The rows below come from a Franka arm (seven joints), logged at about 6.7 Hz.
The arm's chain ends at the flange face. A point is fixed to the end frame.
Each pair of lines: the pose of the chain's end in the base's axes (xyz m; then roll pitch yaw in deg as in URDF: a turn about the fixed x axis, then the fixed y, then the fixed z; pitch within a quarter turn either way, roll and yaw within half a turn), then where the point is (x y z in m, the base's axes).
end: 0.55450 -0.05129 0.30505 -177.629 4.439 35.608
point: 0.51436 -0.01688 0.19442
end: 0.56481 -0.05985 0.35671 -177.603 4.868 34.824
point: 0.52444 -0.02532 0.24620
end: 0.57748 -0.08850 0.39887 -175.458 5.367 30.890
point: 0.53679 -0.04814 0.29048
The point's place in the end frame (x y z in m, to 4 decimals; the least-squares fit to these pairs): -0.0040 -0.0467 0.1133
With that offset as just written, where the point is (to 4 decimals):
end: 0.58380 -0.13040 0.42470 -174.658 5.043 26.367
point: 0.5464 -0.0853 0.3170
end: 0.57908 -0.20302 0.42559 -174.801 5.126 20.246
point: 0.5466 -0.1545 0.3178
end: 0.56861 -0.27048 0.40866 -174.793 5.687 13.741
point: 0.5408 -0.2188 0.3010
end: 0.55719 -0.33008 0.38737 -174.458 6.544 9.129
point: 0.5320 -0.2760 0.2803
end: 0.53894 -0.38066 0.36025 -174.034 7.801 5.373
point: 0.5150 -0.3244 0.2540
